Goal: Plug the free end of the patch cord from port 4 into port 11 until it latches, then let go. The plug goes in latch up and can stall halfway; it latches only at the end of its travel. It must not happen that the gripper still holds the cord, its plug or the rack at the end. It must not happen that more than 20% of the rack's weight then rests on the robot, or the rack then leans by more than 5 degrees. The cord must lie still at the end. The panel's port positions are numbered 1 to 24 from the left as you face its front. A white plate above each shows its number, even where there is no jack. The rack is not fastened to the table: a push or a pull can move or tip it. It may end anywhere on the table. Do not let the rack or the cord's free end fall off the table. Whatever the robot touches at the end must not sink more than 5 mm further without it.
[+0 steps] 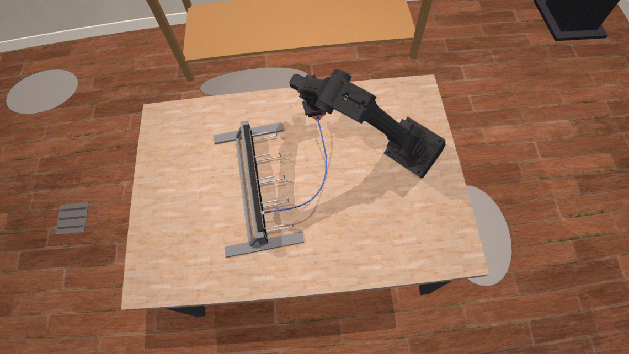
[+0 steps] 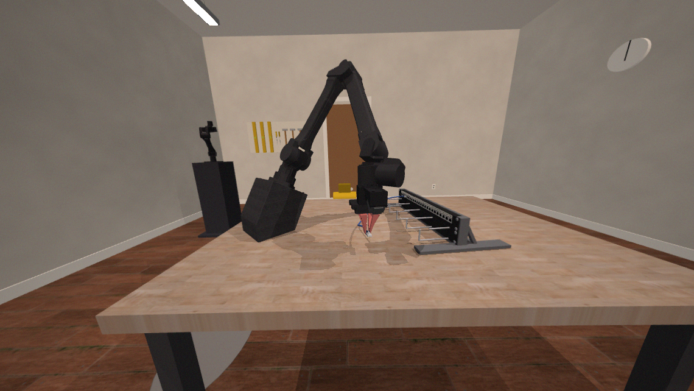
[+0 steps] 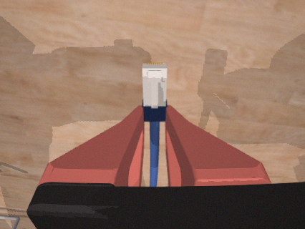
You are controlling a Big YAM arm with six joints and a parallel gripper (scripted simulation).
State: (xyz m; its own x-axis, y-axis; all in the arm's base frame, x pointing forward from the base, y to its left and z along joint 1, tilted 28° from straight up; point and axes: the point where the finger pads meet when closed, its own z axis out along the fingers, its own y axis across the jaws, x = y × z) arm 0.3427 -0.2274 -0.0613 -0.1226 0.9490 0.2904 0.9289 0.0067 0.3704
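Now: hand 20 mm to the left of the white plug.
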